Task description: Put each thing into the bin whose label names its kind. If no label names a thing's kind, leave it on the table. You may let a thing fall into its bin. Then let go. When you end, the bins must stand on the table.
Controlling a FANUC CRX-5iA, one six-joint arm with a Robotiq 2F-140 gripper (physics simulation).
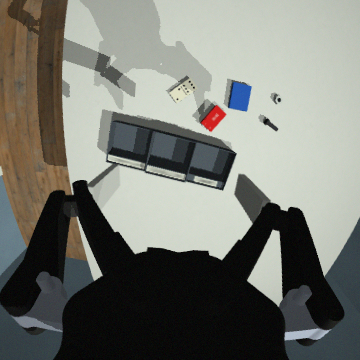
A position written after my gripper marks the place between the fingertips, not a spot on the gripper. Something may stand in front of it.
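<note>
I can see a dark bin row [157, 152] here, and my gripper [178, 179] is visible too.
</note>
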